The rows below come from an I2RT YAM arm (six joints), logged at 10 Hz.
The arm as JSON. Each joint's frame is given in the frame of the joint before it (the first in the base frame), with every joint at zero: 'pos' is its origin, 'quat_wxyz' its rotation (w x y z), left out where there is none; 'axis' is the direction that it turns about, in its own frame. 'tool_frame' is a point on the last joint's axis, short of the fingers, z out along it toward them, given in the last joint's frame.
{
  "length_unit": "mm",
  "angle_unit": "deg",
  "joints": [
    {
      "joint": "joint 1",
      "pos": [
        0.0,
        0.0,
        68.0
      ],
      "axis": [
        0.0,
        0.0,
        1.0
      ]
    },
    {
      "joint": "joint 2",
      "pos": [
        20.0,
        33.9,
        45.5
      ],
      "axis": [
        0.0,
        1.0,
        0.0
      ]
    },
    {
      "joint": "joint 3",
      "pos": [
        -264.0,
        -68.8,
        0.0
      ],
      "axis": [
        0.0,
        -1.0,
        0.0
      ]
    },
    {
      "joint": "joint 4",
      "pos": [
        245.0,
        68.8,
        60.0
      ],
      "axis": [
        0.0,
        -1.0,
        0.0
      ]
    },
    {
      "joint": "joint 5",
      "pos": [
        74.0,
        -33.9,
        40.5
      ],
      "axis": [
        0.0,
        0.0,
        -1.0
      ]
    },
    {
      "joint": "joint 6",
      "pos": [
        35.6,
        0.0,
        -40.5
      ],
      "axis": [
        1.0,
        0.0,
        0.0
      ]
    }
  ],
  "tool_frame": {
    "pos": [
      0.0,
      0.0,
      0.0
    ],
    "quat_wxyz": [
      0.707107,
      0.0,
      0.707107,
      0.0
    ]
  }
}
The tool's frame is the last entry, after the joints.
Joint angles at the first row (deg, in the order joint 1, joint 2, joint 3, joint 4, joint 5, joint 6):
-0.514 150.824 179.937 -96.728 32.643 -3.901
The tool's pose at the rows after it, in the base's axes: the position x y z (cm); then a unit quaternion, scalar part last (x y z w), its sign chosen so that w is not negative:
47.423, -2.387, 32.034, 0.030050, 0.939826, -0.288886, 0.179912
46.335, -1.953, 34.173, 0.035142, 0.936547, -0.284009, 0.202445
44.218, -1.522, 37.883, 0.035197, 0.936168, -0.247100, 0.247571
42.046, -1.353, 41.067, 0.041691, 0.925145, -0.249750, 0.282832
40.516, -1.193, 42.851, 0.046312, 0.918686, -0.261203, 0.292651
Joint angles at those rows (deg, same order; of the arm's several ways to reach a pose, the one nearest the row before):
-0.514 150.522 179.880 -96.382 33.430 -3.837
-0.011 147.744 179.876 -96.730 33.102 -3.377
0.251 142.667 179.863 -96.745 28.818 -3.442
0.535 138.230 179.820 -96.746 29.365 -3.705
0.906 134.365 177.247 -96.748 31.004 -3.662

